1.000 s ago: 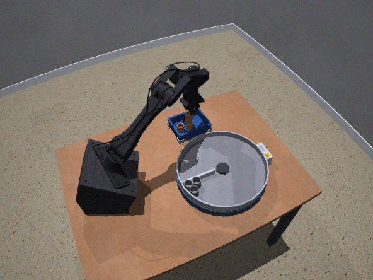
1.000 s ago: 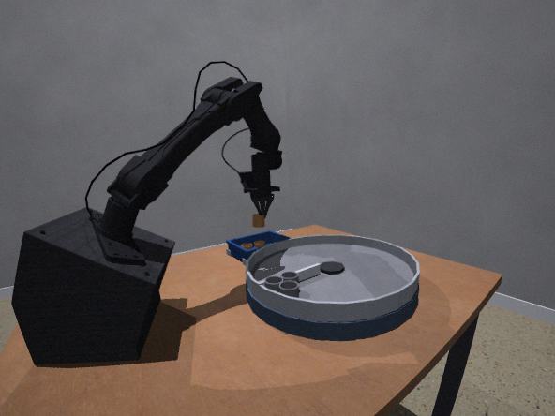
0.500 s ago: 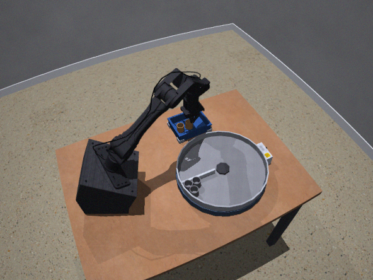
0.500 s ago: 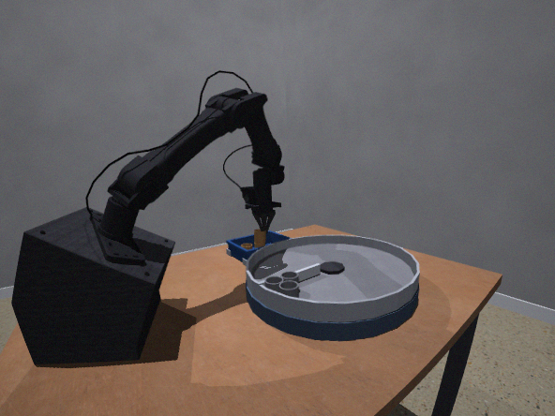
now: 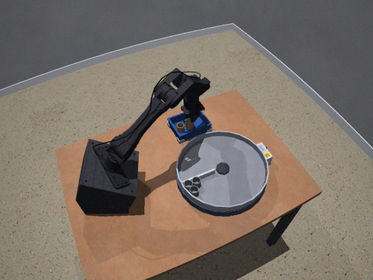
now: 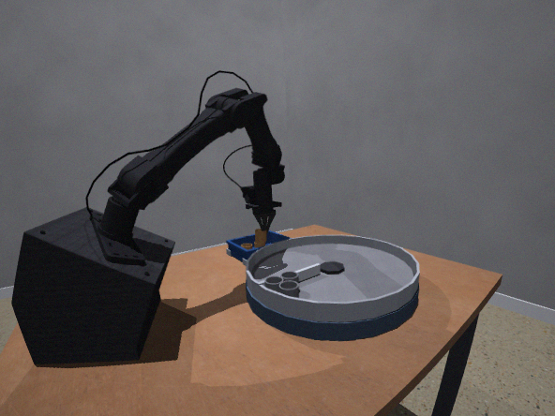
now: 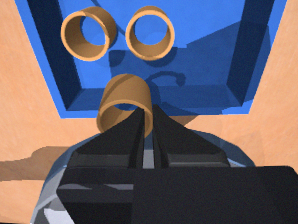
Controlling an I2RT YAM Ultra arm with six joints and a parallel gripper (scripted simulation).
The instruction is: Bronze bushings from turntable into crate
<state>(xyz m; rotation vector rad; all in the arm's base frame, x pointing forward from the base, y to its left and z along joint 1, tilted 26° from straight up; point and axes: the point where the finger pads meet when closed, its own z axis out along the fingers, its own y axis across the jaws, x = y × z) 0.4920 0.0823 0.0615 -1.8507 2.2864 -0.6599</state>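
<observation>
The blue crate is 70 mm below my hand, 40 mm to the left of it and 10 mm ahead of it. Round my hand: grey turntable 290 mm to the right, 70 mm behind, 40 mm below.
</observation>
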